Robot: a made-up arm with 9 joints. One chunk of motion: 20 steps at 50 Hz.
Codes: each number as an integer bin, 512 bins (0 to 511) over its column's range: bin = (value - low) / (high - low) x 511, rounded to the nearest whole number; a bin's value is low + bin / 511 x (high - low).
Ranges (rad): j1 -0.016..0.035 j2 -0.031..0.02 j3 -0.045..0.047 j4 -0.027..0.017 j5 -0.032..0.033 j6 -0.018..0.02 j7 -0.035..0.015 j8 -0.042..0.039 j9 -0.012..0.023
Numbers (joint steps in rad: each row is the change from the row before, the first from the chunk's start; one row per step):
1: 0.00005 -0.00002 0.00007 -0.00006 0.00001 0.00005 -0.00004 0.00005 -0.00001
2: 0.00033 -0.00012 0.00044 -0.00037 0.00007 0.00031 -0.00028 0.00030 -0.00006
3: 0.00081 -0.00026 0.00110 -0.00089 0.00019 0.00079 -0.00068 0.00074 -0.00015
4: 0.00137 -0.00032 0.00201 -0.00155 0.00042 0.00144 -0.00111 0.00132 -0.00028
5: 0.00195 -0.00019 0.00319 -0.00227 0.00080 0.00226 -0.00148 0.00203 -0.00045
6: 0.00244 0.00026 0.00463 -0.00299 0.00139 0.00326 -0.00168 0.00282 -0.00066
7: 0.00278 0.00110 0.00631 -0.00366 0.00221 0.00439 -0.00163 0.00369 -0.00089
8: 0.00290 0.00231 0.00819 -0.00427 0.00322 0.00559 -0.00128 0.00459 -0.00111
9: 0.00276 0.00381 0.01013 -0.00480 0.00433 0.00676 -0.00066 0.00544 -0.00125
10: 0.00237 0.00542 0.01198 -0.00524 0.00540 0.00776 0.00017 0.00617 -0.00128
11: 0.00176 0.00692 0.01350 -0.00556 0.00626 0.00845 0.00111 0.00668 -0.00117
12: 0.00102 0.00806 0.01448 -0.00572 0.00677 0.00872 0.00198 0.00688 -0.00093
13: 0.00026 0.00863 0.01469 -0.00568 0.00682 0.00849 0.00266 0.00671 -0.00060
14: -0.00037 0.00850 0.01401 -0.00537 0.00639 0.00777 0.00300 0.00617 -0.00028
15: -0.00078 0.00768 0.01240 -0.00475 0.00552 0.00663 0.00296 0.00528 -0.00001
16: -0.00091 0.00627 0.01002 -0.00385 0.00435 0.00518 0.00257 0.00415 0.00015
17: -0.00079 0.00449 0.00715 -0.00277 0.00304 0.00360 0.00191 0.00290 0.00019
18: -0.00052 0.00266 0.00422 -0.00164 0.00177 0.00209 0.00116 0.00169 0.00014
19: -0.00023 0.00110 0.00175 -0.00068 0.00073 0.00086 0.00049 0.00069 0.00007
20: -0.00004 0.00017 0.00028 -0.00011 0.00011 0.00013 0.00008 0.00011 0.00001
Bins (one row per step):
1: 161 310 250 313 252 243 357 265 175
2: 164 309 252 309 252 246 355 267 174
3: 168 308 256 303 253 253 351 270 173
4: 174 307 261 296 255 261 346 273 171
5: 180 309 268 287 258 272 343 278 169
6: 185 313 276 279 262 286 341 283 166
7: 188 322 285 271 269 301 341 288 162
8: 189 334 295 264 277 317 345 294 159
9: 188 349 306 258 286 333 351 299 157
10: 184 365 316 253 294 346 359 304 157
11: 178 380 325 249 301 356 369 307 158
12: 171 391 330 247 305 359 378 308 162
13: 163 397 332 248 305 356 385 307 166
14: 157 396 328 251 302 347 388 304 171
15: 152 388 319 258 295 331 388 298 175
16: 151 373 306 269 286 312 384 291 177
17: 152 356 290 281 275 290 377 283 178
18: 155 337 273 295 265 270 370 276 177
19: 158 322 260 306 257 254 363 269 176
20: 160 312 252 312 252 244 359 266 175

